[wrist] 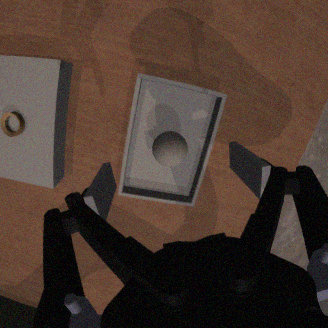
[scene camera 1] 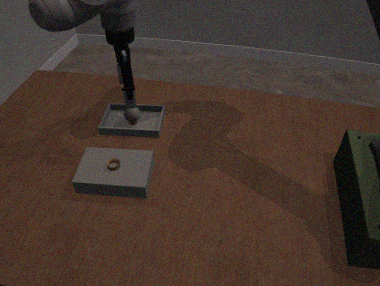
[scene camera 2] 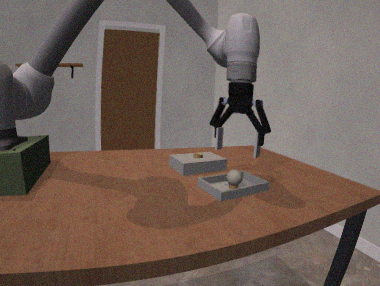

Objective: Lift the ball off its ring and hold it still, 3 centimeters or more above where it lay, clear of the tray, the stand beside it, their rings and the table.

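Frame: origin at the arm's base, x left, y back, z up, level; metres.
Where they show: gripper, fingertip midpoint: [wrist: 171,164] [scene camera 1: 127,94] [scene camera 2: 236,152].
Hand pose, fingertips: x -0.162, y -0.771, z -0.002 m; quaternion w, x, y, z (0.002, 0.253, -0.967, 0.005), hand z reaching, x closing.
Things, the pixels of their top centre, and the offset from my fingertips. "*": a spot on its surface instead. Level surfaces: height alone.
- pale ball, middle of its top: [wrist: 171,154] [scene camera 2: 235,169] [scene camera 1: 131,107] dx -0.007, dy +0.003, dz -0.052 m
- shallow grey tray, middle of its top: [wrist: 168,146] [scene camera 2: 234,180] [scene camera 1: 132,116] dx -0.007, dy +0.003, dz -0.086 m
- empty orange-brown ring, surface spot: [wrist: 22,125] [scene camera 2: 200,156] * dx +0.206, dy +0.035, dz -0.064 m
- wooden table, its level: dz -0.114 m
The pale ball [scene camera 1: 132,115] [scene camera 2: 234,177] [wrist: 170,148] sits on its small ring [scene camera 2: 233,186] inside the shallow grey tray [scene camera 1: 129,133] [scene camera 2: 247,192] [wrist: 129,135]. The ring is hidden under the ball in the wrist view. My gripper [scene camera 1: 129,100] [scene camera 2: 238,145] [wrist: 171,164] is open and empty, pointing down above the tray. In scene camera 2 its fingertips are higher than the ball. In the wrist view the ball shows between the two spread fingers, which do not touch it.
The grey block-like stand [scene camera 1: 132,172] [scene camera 2: 205,165] [wrist: 35,95] is beside the tray, with an empty orange-brown ring [scene camera 1: 114,169] [scene camera 2: 198,156] [wrist: 22,125] on top. The arm's green base [scene camera 1: 367,200] [scene camera 2: 37,162] is on the wooden table [scene camera 1: 225,225] [scene camera 2: 100,225], far from the tray.
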